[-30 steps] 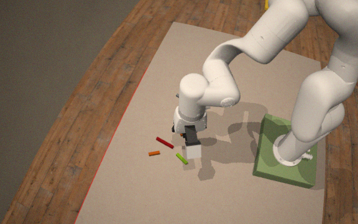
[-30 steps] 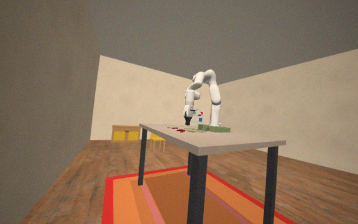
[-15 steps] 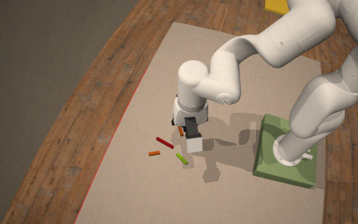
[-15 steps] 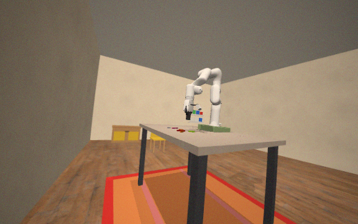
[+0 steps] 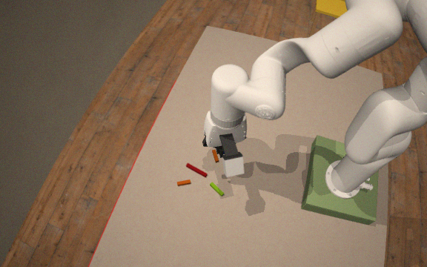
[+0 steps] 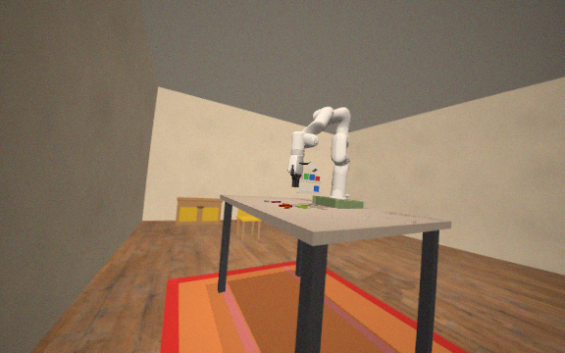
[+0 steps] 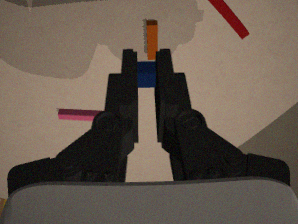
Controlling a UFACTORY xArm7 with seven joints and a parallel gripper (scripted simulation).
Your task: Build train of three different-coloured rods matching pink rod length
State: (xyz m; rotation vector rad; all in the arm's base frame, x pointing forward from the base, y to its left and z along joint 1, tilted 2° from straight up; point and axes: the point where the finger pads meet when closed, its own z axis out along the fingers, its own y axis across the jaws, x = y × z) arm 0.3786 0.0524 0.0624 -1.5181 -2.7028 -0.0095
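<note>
My hand is 8 cm short of the grey rod, 18 cm to the left of it and 12 cm above it. Round my hand: blue rod (2 cm below); then lime rod (1 cm behind, 7 cm to the left, 12 cm below); then red rod (7 cm ahead, 3 cm to the left, 12 cm below).
</note>
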